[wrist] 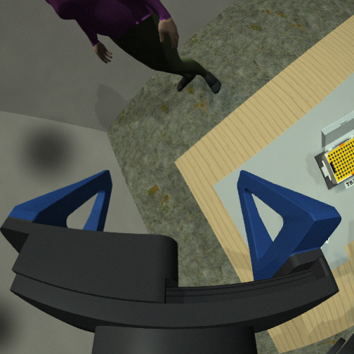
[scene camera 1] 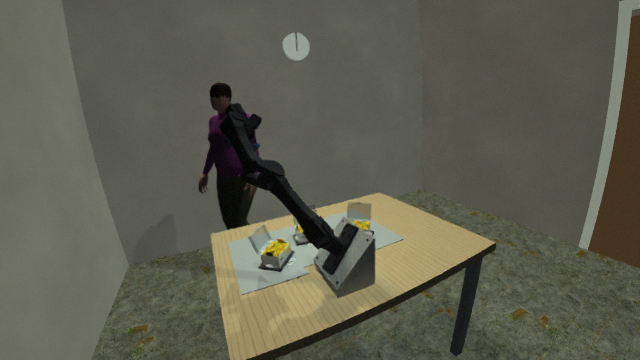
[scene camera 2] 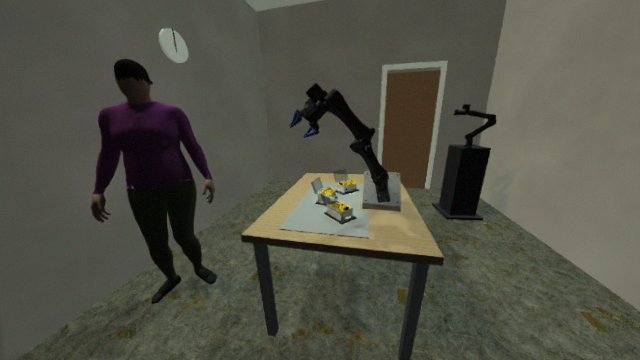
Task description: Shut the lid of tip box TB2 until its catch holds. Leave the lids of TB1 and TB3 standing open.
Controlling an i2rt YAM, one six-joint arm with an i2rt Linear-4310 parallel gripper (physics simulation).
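Places are measured from the arm's base along level axes (x right, y ahead, z up), in millimetres.
Pixels of known places: gripper, fingertip midpoint: (scene camera 2: 297, 132); arm's base, link origin: (scene camera 1: 341, 248) (scene camera 2: 381, 187).
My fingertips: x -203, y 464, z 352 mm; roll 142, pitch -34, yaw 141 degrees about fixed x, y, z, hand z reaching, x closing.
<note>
Ahead of a thing's pixels: the offset from my fingertips to its top centre. "pt": to the spot under its first point. Level surfaces: height alone.
Three white tip boxes with yellow tips stand on the grey mat @(dz -469 mm) (scene camera 1: 237, 272) (scene camera 2: 300, 222): a left box @(pt dz -409, dx +4, dy -273 mm) (scene camera 1: 275, 256) (scene camera 2: 340, 212), a middle box (scene camera 1: 300, 232) (scene camera 2: 326, 195) partly behind the arm in scene camera 1, and a right box @(dz -403, dx +428, dy -258 mm) (scene camera 1: 361, 226) (scene camera 2: 346, 186). Their clear lids stand open: left lid @(pt dz -371, dx -16, dy -153 mm) (scene camera 1: 260, 238), middle lid @(pt dz -377, dx +262, dy -54 mm) (scene camera 2: 317, 186), right lid @(pt dz -363, dx +495, dy -203 mm) (scene camera 1: 359, 210) (scene camera 2: 341, 175). The wrist view shows part of one box (wrist: 342, 160) at the right edge, its label cut off; I cannot tell its number. My gripper (scene camera 2: 299, 131) (wrist: 174, 177) is open and empty, high above and away from the boxes.
A person in purple (scene camera 1: 227, 150) (scene camera 2: 150, 145) (wrist: 117, 15) stands beyond the table @(dz -472 mm) (scene camera 1: 425, 260) (scene camera 2: 270, 225) (wrist: 225, 150). My arm's slanted metal base (scene camera 1: 357, 272) (scene camera 2: 370, 202) is near the boxes. A black pedestal (scene camera 2: 465, 180) with a small arm stands behind.
</note>
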